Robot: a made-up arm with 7 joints. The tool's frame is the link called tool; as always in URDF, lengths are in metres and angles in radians. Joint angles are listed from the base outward.
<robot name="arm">
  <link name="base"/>
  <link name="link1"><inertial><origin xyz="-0.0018 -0.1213 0.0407"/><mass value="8"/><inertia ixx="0.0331" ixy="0.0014" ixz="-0.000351" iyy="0.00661" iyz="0.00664" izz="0.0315"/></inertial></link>
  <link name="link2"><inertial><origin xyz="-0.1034 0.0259 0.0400"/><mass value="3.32"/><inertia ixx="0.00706" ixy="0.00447" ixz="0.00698" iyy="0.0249" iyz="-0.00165" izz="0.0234"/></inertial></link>
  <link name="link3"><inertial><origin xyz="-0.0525 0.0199 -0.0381"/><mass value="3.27"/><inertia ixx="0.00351" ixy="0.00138" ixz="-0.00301" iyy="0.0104" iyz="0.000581" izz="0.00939"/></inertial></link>
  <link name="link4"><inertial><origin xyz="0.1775 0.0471 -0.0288"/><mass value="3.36"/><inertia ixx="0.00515" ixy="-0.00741" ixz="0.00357" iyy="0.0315" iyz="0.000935" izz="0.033"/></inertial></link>
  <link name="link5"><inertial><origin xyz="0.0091 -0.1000 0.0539"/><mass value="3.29"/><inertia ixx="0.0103" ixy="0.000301" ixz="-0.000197" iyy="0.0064" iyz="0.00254" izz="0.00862"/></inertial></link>
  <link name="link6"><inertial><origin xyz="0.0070 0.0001 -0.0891"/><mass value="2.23"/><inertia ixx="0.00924" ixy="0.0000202" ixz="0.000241" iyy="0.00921" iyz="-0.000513" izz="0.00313"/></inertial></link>
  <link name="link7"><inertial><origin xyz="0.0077 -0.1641 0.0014"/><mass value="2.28"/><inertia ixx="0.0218" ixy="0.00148" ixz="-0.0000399" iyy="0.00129" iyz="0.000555" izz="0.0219"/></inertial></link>
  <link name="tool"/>
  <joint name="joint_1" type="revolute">
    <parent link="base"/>
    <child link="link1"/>
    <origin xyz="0 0 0.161" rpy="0 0 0"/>
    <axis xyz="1 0 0"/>
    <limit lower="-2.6" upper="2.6"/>
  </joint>
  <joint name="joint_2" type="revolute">
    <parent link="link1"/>
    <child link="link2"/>
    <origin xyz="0.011 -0.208 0.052" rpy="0 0 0"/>
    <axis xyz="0 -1 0"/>
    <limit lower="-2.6" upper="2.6"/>
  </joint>
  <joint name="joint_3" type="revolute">
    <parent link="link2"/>
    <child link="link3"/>
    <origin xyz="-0.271 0.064 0.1" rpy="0 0 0"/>
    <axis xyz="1 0 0"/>
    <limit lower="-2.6" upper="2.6"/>
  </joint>
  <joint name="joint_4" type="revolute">
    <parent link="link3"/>
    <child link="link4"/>
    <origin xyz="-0.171 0.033 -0.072" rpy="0 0 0"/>
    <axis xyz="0 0 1"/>
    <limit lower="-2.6" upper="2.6"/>
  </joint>
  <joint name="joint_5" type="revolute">
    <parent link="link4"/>
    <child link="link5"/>
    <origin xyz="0.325 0.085 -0.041" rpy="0 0 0"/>
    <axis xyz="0 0 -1"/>
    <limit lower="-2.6" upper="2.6"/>
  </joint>
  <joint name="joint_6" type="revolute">
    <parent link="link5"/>
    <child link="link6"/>
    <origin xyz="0.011 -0.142 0.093" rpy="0 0 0"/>
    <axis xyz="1 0 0"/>
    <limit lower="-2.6" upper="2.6"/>
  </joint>
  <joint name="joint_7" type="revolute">
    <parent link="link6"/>
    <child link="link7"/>
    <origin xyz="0.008 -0.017 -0.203" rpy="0 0 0"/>
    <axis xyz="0 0 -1"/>
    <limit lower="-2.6" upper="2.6"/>
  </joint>
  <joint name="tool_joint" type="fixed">
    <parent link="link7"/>
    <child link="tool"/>
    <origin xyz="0.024 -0.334 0.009" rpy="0 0 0"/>
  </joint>
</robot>
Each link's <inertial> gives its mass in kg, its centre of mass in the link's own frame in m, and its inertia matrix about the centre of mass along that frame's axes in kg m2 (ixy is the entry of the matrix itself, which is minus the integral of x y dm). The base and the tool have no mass. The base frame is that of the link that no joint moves.
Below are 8 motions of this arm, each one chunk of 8 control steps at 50 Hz.
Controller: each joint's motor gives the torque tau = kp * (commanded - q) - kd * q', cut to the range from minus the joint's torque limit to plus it. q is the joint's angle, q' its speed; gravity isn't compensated. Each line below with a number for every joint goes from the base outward.
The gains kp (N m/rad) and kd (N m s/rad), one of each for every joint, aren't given. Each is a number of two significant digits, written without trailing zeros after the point. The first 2 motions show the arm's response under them.
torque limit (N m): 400 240 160 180 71 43 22
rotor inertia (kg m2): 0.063 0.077 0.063 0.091 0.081 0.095 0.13
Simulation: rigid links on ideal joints. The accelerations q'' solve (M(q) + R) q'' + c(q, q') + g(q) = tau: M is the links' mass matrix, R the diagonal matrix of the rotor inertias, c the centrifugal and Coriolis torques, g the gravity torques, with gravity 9.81 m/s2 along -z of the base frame. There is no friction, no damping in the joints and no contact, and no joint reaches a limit. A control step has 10 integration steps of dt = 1/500 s. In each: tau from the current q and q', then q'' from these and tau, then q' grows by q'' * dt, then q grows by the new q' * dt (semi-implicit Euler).
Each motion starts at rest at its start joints. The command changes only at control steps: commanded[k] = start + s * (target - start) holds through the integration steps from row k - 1 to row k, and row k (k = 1, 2, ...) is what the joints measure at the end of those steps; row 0 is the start. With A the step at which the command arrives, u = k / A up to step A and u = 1 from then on. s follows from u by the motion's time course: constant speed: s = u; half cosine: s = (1 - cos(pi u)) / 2; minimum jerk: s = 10 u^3 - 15 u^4 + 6 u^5; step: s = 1 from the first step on.
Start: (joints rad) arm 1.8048 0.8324 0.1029 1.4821 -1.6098 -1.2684 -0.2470
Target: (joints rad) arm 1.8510 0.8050 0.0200 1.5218 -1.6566 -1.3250 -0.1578
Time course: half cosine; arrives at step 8
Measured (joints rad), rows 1 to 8:
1: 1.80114 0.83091 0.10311 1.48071 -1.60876 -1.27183 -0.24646
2: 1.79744 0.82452 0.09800 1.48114 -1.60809 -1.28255 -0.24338
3: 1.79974 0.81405 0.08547 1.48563 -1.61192 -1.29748 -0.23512
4: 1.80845 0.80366 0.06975 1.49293 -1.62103 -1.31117 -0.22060
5: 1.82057 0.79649 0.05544 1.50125 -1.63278 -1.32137 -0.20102
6: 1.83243 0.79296 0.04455 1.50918 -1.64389 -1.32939 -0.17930
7: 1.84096 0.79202 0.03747 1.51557 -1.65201 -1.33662 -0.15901
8: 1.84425 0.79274 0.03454 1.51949 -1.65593 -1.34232 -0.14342
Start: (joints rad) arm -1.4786 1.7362 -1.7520 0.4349 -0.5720 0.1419 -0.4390
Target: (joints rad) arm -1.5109 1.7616 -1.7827 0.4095 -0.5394 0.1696 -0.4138
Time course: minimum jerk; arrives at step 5
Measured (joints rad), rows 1 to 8:
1: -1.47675 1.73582 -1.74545 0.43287 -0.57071 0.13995 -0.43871
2: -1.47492 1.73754 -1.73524 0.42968 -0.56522 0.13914 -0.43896
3: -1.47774 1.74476 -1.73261 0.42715 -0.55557 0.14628 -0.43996
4: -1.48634 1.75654 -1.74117 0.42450 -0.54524 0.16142 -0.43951
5: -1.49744 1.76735 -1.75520 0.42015 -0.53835 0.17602 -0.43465
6: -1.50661 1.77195 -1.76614 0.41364 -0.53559 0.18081 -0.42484
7: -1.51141 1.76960 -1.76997 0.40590 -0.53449 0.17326 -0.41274
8: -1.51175 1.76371 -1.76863 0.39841 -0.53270 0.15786 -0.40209
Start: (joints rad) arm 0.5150 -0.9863 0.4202 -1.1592 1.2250 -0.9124 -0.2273
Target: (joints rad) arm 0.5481 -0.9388 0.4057 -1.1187 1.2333 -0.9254 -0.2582
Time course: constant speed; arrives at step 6
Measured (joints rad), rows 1 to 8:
1: 0.51997 -0.98333 0.41840 -1.15646 1.22981 -0.91317 -0.22651
2: 0.53258 -0.97525 0.41404 -1.14988 1.24022 -0.91536 -0.22435
3: 0.55012 -0.96312 0.40883 -1.14129 1.25074 -0.91817 -0.22151
4: 0.56921 -0.94875 0.40443 -1.13253 1.25621 -0.92026 -0.21965
5: 0.58649 -0.93374 0.40106 -1.12450 1.25385 -0.92115 -0.22119
6: 0.59957 -0.91932 0.39830 -1.11737 1.24384 -0.92101 -0.22847
7: 0.60734 -0.90790 0.39808 -1.11294 1.22770 -0.91781 -0.24252
8: 0.60942 -0.90106 0.39992 -1.11148 1.20837 -0.91142 -0.26240

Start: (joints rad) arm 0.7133 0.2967 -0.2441 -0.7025 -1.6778 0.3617 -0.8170
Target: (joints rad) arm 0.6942 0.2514 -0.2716 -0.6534 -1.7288 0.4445 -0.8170
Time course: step
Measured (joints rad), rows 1 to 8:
1: 0.72244 0.28654 -0.26573 -0.69716 -1.68510 0.37657 -0.81027
2: 0.72473 0.27164 -0.27691 -0.69386 -1.69785 0.41092 -0.79435
3: 0.71939 0.25919 -0.27289 -0.69126 -1.70750 0.44772 -0.77960
4: 0.71492 0.25152 -0.26974 -0.68586 -1.71472 0.47253 -0.77372
5: 0.71316 0.25022 -0.26965 -0.67879 -1.72123 0.47964 -0.77789
6: 0.71340 0.25433 -0.26919 -0.67199 -1.72594 0.47146 -0.78903
7: 0.71531 0.26079 -0.26715 -0.66655 -1.72769 0.45529 -0.80244
8: 0.71827 0.26655 -0.26443 -0.66307 -1.72698 0.43956 -0.81364

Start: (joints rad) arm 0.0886 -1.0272 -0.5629 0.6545 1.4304 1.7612 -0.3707
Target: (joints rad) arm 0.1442 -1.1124 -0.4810 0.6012 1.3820 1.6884 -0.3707
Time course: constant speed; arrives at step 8
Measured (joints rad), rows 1 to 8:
1: 0.09303 -1.02459 -0.55803 0.65100 1.42631 1.75511 -0.37036
2: 0.10344 -1.02187 -0.54994 0.64293 1.41729 1.74364 -0.36994
3: 0.11679 -1.02474 -0.54416 0.63244 1.40685 1.73231 -0.37014
4: 0.13049 -1.03498 -0.54102 0.62101 1.39772 1.72195 -0.37148
5: 0.14293 -1.05073 -0.53690 0.60948 1.39080 1.71036 -0.37407
6: 0.15312 -1.06871 -0.52869 0.59841 1.38547 1.69676 -0.37755
7: 0.16054 -1.08606 -0.51609 0.58844 1.38061 1.68315 -0.38114
8: 0.16542 -1.10116 -0.50089 0.58017 1.37539 1.67246 -0.38402

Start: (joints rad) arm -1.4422 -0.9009 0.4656 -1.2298 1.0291 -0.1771 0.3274
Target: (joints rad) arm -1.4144 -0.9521 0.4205 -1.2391 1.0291 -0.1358 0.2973
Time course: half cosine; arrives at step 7
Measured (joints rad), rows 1 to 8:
1: -1.44549 -0.90013 0.46876 -1.22747 1.03053 -0.17635 0.32694
2: -1.45248 -0.89982 0.47536 -1.22442 1.03584 -0.17234 0.32500
3: -1.45966 -0.90285 0.48025 -1.22347 1.04553 -0.16367 0.32219
4: -1.46411 -0.91118 0.47893 -1.22472 1.05788 -0.15143 0.32057
5: -1.46426 -0.92490 0.47021 -1.22700 1.06961 -0.13881 0.32207
6: -1.46014 -0.94194 0.45649 -1.22914 1.07738 -0.12981 0.32696
7: -1.45324 -0.95844 0.44223 -1.23038 1.07921 -0.12773 0.33360
8: -1.44569 -0.97042 0.43187 -1.23062 1.07537 -0.13326 0.33892

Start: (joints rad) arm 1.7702 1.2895 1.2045 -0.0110 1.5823 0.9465 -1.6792
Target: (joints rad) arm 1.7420 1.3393 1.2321 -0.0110 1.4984 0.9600 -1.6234
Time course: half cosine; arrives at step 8
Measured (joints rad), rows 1 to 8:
1: 1.76569 1.28988 1.20857 -0.01348 1.58149 0.95082 -1.68070
2: 1.75682 1.29080 1.21444 -0.01728 1.57624 0.96006 -1.68288
3: 1.74820 1.29379 1.21974 -0.01987 1.56443 0.97037 -1.68416
4: 1.74172 1.30082 1.22522 -0.02059 1.54703 0.97899 -1.68377
5: 1.73704 1.31215 1.23063 -0.01975 1.52676 0.98441 -1.68106
6: 1.73338 1.32582 1.23458 -0.01837 1.50687 0.98639 -1.67582
7: 1.73064 1.33850 1.23601 -0.01777 1.49058 0.98566 -1.66881
8: 1.72934 1.34688 1.23484 -0.01882 1.48068 0.98334 -1.66156

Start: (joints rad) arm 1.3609 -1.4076 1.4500 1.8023 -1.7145 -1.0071 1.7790
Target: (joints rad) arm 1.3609 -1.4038 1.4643 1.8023 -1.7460 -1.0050 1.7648
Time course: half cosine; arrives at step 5
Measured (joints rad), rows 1 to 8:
1: 1.36464 -1.40762 1.44871 1.80126 -1.71513 -1.00664 1.77822
2: 1.37241 -1.40718 1.44987 1.79837 -1.71734 -1.00343 1.77776
3: 1.38106 -1.40623 1.45793 1.79473 -1.72132 -0.99801 1.77873
4: 1.38958 -1.40553 1.47247 1.79227 -1.72647 -0.99465 1.78003
5: 1.39843 -1.40584 1.49008 1.79229 -1.73179 -0.99751 1.77923
6: 1.40811 -1.40715 1.50772 1.79444 -1.73680 -1.00695 1.77422
7: 1.41836 -1.40879 1.52428 1.79720 -1.74170 -1.01953 1.76427
8: 1.42845 -1.41012 1.53969 1.79945 -1.74606 -1.03115 1.75014

